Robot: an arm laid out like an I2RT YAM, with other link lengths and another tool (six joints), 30 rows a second.
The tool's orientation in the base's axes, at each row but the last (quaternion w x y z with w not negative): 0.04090 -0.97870 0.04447 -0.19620; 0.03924 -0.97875 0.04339 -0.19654; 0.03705 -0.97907 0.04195 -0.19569; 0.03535 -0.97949 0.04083 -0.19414; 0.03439 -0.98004 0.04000 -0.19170; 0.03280 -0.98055 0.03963 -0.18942
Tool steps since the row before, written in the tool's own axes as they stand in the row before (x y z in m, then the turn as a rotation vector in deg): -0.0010 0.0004 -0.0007 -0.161 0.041 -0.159; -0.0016 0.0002 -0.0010 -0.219 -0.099 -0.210; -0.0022 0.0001 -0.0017 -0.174 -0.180 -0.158; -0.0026 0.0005 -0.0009 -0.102 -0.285 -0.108; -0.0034 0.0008 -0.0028 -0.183 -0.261 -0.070; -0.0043 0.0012 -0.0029 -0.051 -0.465 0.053
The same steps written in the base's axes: -0.0012 -0.0003 0.0002 -0.213 -0.034 0.081; -0.0019 -0.0001 0.0003 -0.276 0.108 0.119; -0.0027 0.0000 0.0007 -0.209 0.187 0.095; -0.0028 -0.0003 -0.0002 -0.116 0.287 0.085; -0.0043 -0.0006 0.0013 -0.178 0.273 0.018; -0.0051 -0.0009 0.0010 0.003 0.470 -0.031
